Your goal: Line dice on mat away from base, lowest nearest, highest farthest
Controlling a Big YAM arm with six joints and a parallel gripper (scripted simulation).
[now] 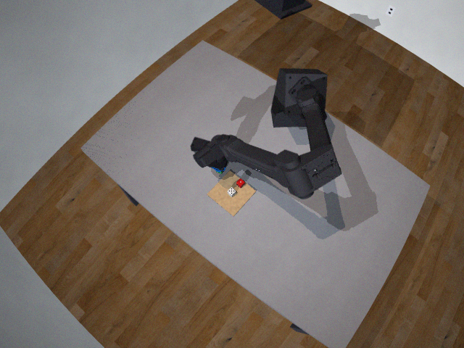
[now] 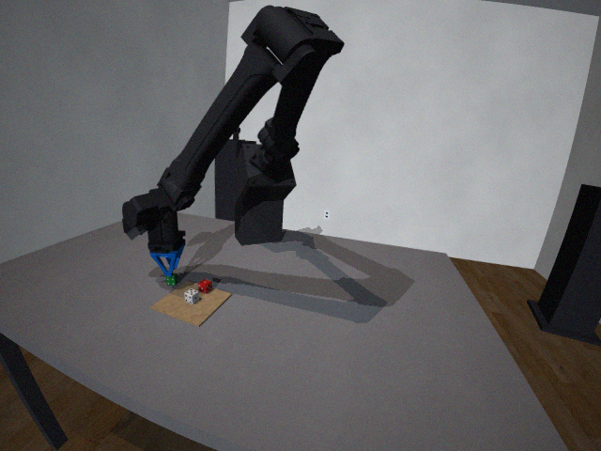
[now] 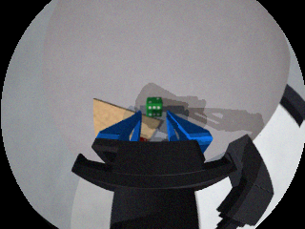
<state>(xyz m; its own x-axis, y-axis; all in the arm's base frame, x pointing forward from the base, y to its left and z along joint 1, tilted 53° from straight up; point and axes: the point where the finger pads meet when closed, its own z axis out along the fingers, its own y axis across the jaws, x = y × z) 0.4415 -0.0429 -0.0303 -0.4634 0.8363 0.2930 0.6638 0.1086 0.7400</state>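
The green die lies 30 mm below my hand. Round my hand: tan mat 110 mm to the left, 40 mm below, 20 mm ahead; then red die 100 mm to the left, 30 mm below, 30 mm behind; then white die 110 mm to the left, 30 mm below, 20 mm ahead.
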